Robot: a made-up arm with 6 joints.
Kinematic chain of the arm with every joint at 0, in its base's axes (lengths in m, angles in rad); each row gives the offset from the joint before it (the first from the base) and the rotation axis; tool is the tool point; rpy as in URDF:
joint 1: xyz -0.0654 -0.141 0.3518 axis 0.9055 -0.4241 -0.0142
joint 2: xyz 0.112 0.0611 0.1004 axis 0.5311 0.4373 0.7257
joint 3: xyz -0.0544 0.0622 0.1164 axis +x
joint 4: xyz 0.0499 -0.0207 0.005 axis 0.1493 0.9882 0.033
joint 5: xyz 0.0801 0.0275 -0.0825 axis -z
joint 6: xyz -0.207 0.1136 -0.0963 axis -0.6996 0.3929 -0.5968
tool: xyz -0.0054 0.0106 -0.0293 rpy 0 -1.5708 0
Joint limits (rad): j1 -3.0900..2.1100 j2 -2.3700..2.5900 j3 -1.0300..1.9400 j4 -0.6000..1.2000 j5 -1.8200..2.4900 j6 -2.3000..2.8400
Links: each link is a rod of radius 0.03 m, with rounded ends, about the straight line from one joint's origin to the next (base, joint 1, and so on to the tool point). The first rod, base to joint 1, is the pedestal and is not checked.
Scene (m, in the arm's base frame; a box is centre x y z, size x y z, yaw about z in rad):
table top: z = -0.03
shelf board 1: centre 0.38 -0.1 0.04 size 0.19 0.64 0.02 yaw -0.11
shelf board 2: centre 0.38 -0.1 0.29 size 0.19 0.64 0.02 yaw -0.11
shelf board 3: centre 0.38 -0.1 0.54 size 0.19 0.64 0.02 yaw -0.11
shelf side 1: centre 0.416 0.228 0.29 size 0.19 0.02 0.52 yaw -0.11
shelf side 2: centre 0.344 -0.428 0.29 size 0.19 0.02 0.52 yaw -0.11
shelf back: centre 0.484 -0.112 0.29 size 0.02 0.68 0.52 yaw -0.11
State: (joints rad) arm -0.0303 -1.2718 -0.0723 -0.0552 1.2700 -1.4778
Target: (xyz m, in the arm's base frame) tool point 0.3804 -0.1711 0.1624
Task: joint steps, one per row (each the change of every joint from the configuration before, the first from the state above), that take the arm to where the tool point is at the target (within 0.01 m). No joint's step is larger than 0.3 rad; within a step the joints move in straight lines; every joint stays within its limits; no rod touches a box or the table.
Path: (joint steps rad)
1: 0.2872 0.0893 -0.1699 0.0017 -0.2157 0.0029
2: 0.2871 0.0893 -0.1700 0.0017 -0.2157 0.0028
3: 0.2872 0.0893 -0.1699 0.0017 -0.2157 0.0029
4: -0.2762 -0.0249 -0.0014 0.0978 0.0547 0.0045
5: -0.2762 -0.0248 -0.0013 0.0978 0.0547 0.0046
6: -0.2761 -0.0249 -0.0014 0.0979 0.0547 0.0045
7: -0.2762 -0.0248 -0.0013 0.0978 0.0546 0.0045
8: -0.2762 -0.0249 -0.0014 0.0979 0.0547 0.0046
9: -0.1996 -0.1327 0.2449 -0.0253 0.1733 -0.0123
10: -0.1996 -0.1327 0.2448 -0.0254 0.1733 -0.0122
11: -0.1996 -0.1327 0.2449 -0.0253 0.1733 -0.0123

